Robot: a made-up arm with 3 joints. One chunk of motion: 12 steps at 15 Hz.
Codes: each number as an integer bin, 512 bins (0 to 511) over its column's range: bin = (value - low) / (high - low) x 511, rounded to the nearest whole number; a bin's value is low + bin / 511 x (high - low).
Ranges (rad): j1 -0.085..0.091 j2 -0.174..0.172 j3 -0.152..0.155
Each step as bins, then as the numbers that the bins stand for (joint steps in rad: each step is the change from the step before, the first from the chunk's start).
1 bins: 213 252 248
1 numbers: -0.01164 -0.00337 -0.00301
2 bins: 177 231 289
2 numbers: -0.02404 -0.01759 0.02163
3 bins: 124 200 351
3 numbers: -0.04229 -0.03858 0.05887
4 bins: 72 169 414
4 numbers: -0.06020 -0.05957 0.09672
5 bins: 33 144 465
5 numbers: -0.07363 -0.07650 0.12736
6 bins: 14 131 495
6 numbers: -0.08018 -0.08530 0.14539
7 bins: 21 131 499
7 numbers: -0.07777 -0.08530 0.14779
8 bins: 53 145 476
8 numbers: -0.06675 -0.07582 0.13397
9 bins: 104 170 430
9 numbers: -0.04918 -0.05889 0.10634
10 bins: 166 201 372
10 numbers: -0.02783 -0.03790 0.07149
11 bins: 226 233 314
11 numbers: -0.00716 -0.01623 0.03665
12 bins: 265 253 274
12 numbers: 0.00627 -0.00269 0.01261
